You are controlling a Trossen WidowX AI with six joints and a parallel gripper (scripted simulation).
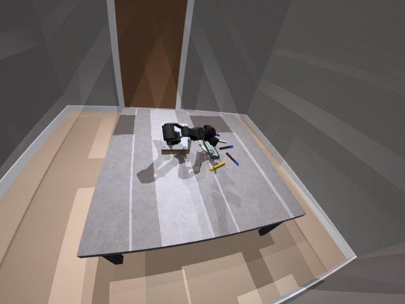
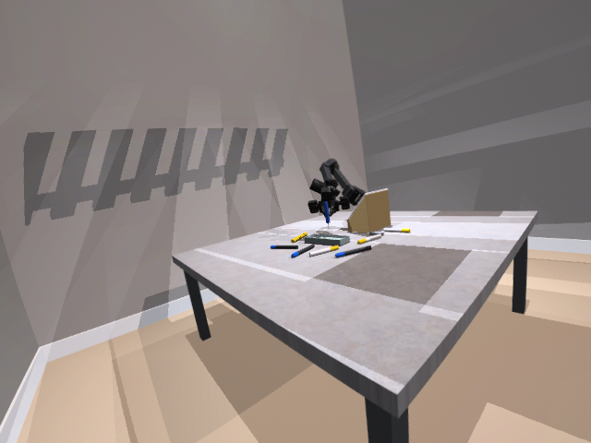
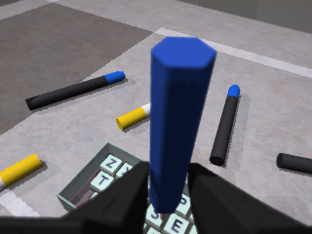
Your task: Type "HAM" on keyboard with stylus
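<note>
Right now the M key is 4 cm ahead of my gripper tip, 8 cm to the right of it and 10 cm below it. The rest, counted from my gripper tip: blue stylus (2 cm below).
</note>
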